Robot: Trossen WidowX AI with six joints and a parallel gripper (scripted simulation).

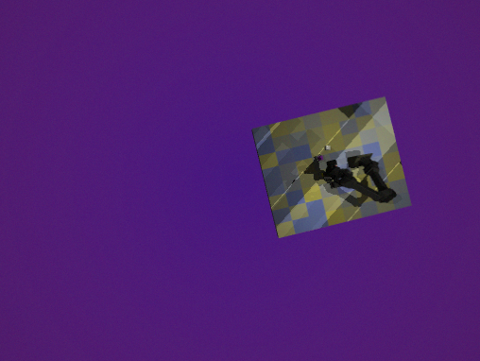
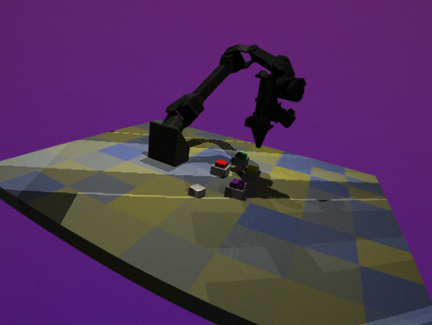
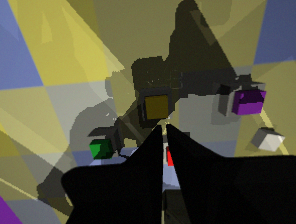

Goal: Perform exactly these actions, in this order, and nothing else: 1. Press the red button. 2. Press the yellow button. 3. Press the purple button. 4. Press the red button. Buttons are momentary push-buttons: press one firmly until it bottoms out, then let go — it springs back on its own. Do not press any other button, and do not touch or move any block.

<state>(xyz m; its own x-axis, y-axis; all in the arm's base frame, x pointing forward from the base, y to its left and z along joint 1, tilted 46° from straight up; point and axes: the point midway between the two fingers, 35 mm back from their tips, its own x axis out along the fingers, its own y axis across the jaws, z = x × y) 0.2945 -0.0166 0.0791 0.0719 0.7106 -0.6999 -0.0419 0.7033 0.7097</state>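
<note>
The yellow button is 7 cm below my gripper tip and 1 cm behind it. Also, from my gripper tip: green button: 10 cm to the left, 8 cm behind, 7 cm below; then red button: 10 cm behind, 7 cm below, 3 cm to the right; then purple button: 13 cm to the right, 7 cm below, 1 cm behind.
</note>
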